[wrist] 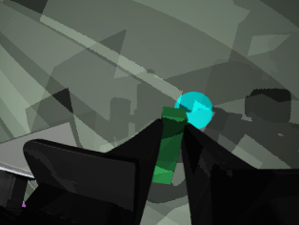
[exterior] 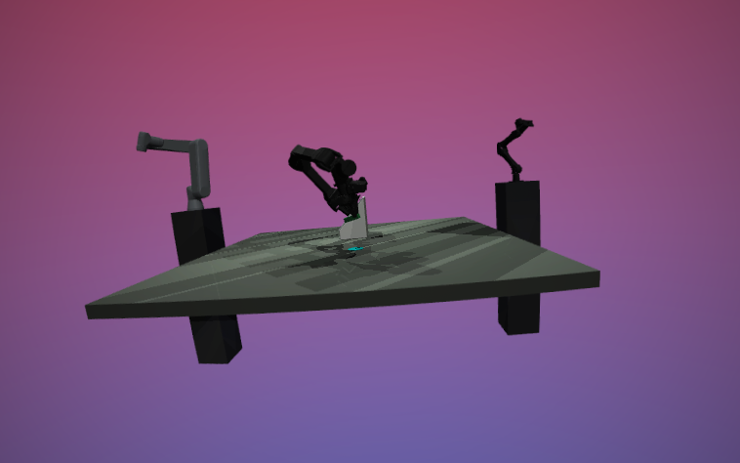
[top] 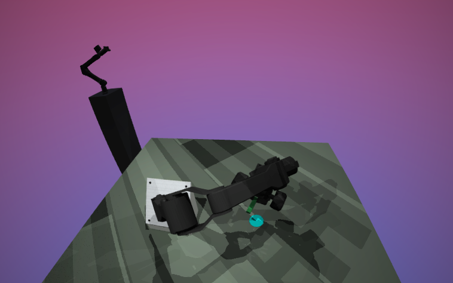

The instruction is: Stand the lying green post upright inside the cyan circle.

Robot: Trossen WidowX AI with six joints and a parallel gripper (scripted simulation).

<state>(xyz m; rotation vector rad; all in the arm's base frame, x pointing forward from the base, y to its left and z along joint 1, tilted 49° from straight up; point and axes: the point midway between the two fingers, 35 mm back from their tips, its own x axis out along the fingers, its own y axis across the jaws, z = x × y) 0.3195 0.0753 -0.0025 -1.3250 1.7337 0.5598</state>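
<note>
My gripper tip is 2 cm short of the cyan circle, 1 cm to the left of it and 12 cm above it. Round my gripper tip: green post (1 cm behind, 2 cm to the right, 1 cm below).
</note>
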